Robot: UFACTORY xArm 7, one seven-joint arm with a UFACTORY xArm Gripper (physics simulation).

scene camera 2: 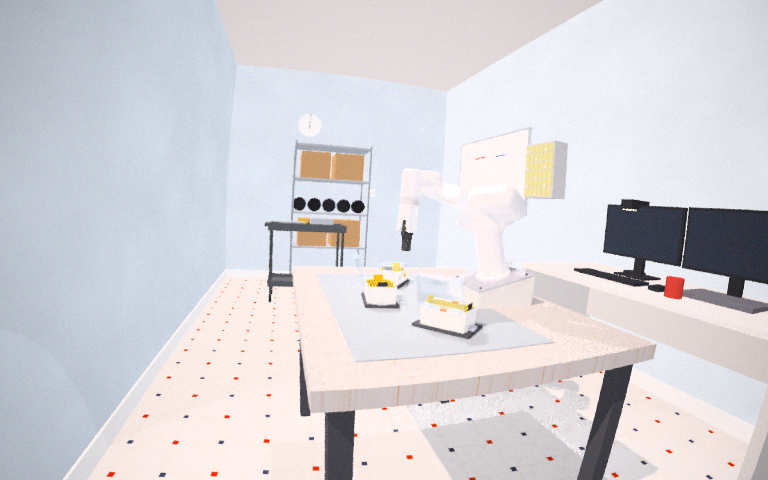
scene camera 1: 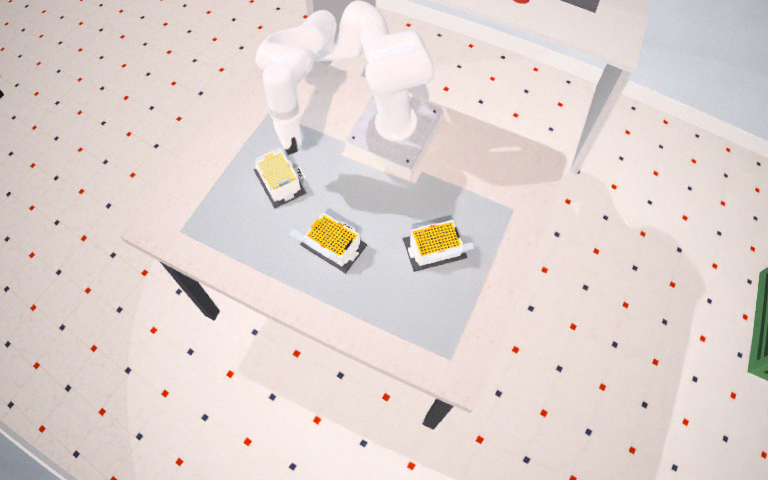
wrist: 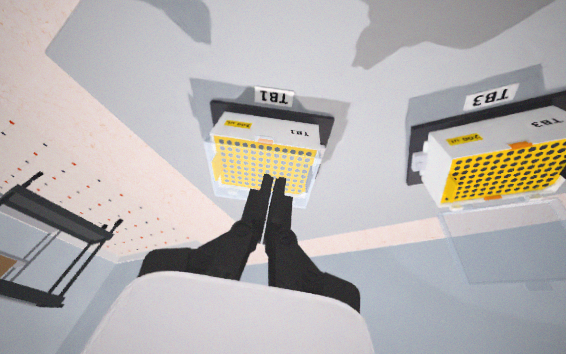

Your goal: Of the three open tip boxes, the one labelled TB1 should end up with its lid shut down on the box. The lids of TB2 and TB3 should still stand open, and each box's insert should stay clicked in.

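The TB1 box has its clear lid over the yellow insert, which looks level. Whether the lid's front catch is fully seated is too small to tell. My gripper is shut and empty, above and apart from TB1. The TB3 box has its clear lid standing open. The third box, TB2 by elimination, has its lid open. Both yellow inserts appear seated.
The boxes stand on dark bases on a grey mat on the table. The robot's base block stands at the mat's back edge. A side desk with monitors is behind the arm.
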